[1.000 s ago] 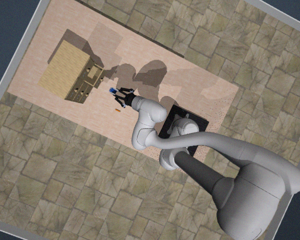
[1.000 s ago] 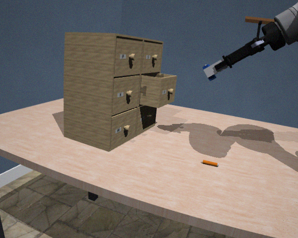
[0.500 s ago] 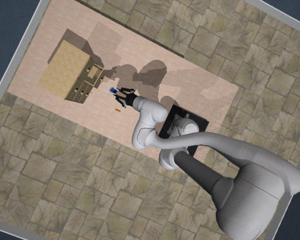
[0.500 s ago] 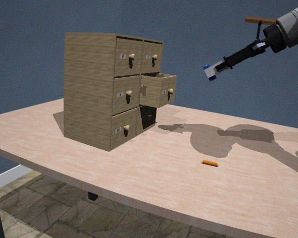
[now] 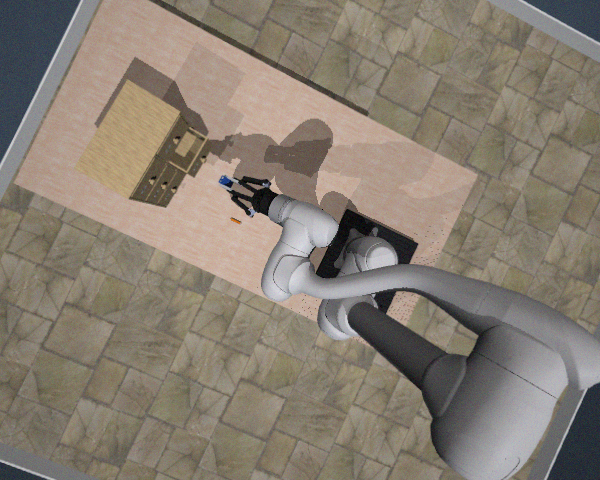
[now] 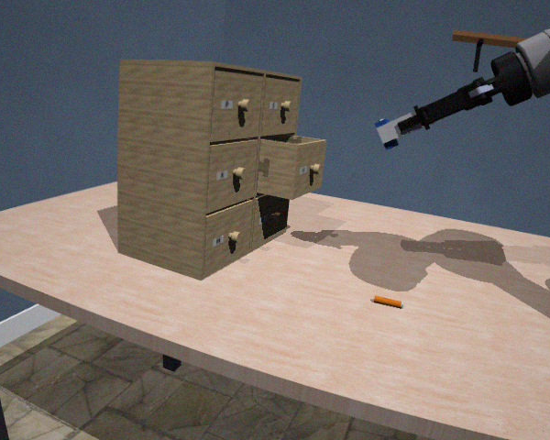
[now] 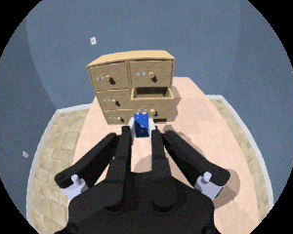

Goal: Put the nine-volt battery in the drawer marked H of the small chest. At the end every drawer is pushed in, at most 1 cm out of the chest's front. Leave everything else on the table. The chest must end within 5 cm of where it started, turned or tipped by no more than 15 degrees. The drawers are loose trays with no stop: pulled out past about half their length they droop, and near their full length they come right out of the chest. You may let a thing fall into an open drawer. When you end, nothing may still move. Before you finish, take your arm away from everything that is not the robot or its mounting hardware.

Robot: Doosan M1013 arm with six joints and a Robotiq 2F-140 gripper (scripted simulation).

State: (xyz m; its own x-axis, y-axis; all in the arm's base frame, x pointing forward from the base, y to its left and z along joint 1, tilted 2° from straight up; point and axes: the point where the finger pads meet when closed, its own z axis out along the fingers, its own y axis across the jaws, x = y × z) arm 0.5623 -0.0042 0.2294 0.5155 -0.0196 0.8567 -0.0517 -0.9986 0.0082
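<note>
Right now the nine-volt battery is 3 cm ahead of my hand and 1 cm below it. The rest, counted from my hand: drawer: 23 cm ahead, 5 cm to the right, 12 cm below; small orange cylinder: 4 cm behind, 11 cm to the left, 25 cm below.
</note>
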